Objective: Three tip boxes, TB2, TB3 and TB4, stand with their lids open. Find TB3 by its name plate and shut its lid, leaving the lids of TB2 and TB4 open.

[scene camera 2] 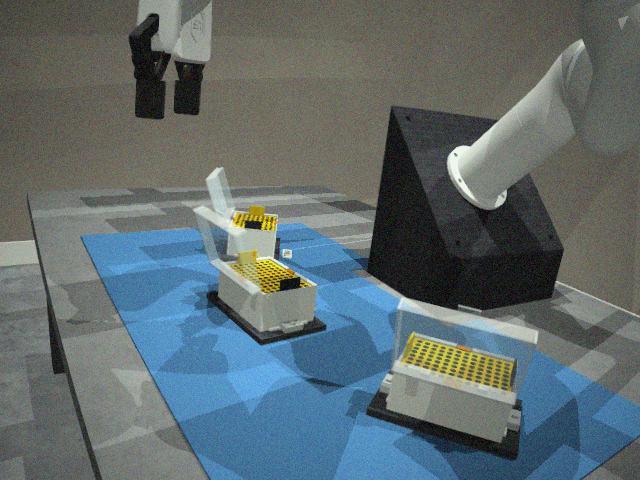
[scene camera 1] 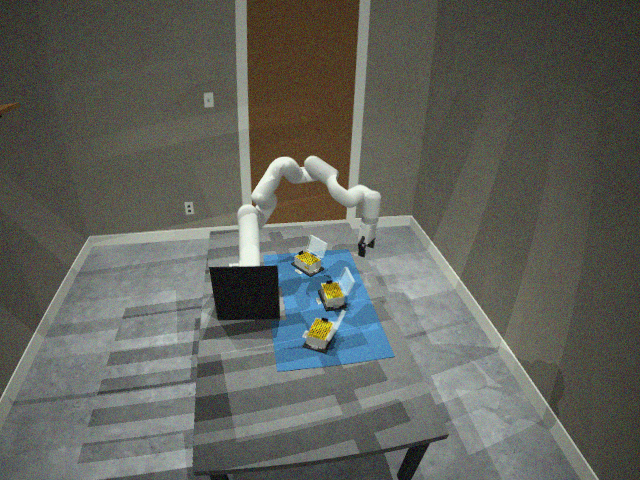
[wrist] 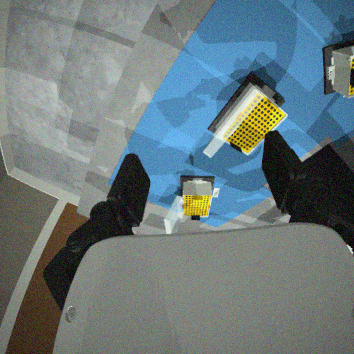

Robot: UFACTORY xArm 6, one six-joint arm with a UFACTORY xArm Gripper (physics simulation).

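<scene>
Three white tip boxes with yellow racks stand with clear lids raised. The back box, middle box and front box are named as scene camera 1 shows them. The wrist view cuts off the front box. Small white name plates show, such as one beside the back box in the wrist view, but their lettering is too small to read, so I cannot tell which is TB3. My gripper is open and empty, high above the table and apart from the boxes.
The boxes stand on a blue mat on a grey patterned table. The arm's black pedestal stands beside the mat. The raised middle lid leans outward from its box.
</scene>
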